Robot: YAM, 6 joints.
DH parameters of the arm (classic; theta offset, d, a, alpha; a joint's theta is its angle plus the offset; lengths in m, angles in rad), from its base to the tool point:
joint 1: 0 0.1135 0.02 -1.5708
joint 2: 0 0 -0.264 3.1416
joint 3: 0.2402 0 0.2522 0
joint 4: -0.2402 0 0.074 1.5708
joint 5: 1.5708 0 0 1.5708
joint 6: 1.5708 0.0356 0 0
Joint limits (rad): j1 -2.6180..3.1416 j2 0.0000..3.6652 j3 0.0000..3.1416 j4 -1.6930..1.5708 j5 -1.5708..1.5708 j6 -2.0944..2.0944
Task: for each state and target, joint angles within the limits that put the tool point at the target. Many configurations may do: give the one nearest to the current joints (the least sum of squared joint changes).
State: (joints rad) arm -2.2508 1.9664 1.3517 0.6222 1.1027 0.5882
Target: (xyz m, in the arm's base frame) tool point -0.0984 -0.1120 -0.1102
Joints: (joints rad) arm -2.0872 2.7554 0.5531 0.3877 1.0160 0.5882
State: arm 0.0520 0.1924 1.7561 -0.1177 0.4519 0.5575
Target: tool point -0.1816 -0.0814 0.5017
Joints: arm 0.3341 0.1581 1.5030 -0.2279 0.5088 0.5575
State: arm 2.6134 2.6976 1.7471 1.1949 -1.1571 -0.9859
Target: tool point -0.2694 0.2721 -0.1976
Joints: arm 2.2663 3.1783 1.4660 1.1066 -1.1480 -0.9859
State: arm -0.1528 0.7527 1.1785 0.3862 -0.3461 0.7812
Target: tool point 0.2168 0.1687 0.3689
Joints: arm 0.6079 1.1662 0.9406 0.3105 -0.4241 0.7812
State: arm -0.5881 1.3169 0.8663 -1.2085 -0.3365 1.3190
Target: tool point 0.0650 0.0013 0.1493
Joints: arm -0.2314 1.1620 0.3934 -1.5247 -0.4716 1.3190
